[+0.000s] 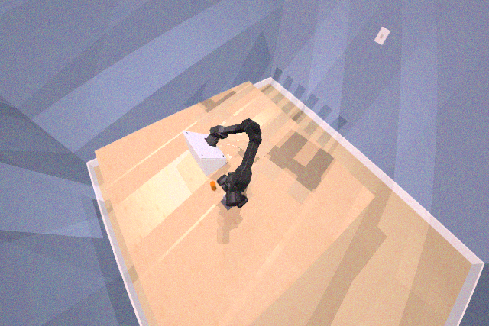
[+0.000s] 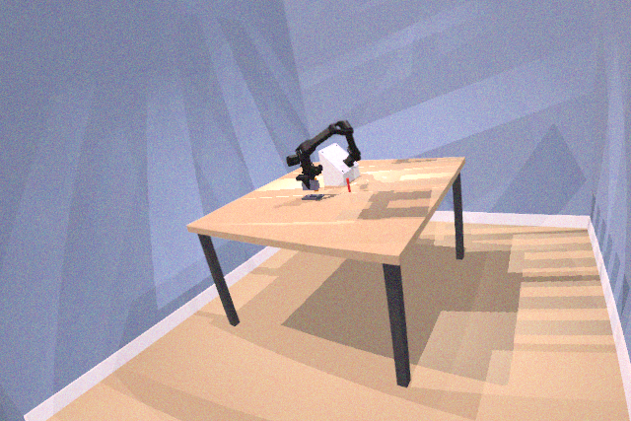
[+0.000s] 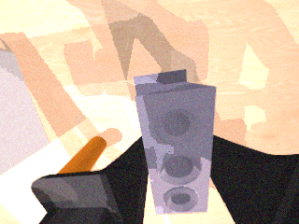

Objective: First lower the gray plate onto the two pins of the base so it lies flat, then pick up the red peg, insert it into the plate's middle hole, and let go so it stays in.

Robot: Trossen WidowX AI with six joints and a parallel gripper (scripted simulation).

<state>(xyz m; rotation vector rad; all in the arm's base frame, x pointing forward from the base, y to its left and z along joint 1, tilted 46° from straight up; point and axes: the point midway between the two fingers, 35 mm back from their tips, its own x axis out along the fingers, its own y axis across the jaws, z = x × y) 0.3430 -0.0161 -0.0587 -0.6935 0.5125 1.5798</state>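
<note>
The gray base is 5 cm below my gripper tip. Also, from my gripper tip: red peg (12 cm behind, 18 cm to the left, 2 cm below); gray plate (3 cm above); orange cylinder (11 cm behind, 6 cm to the right, 2 cm below).
</note>
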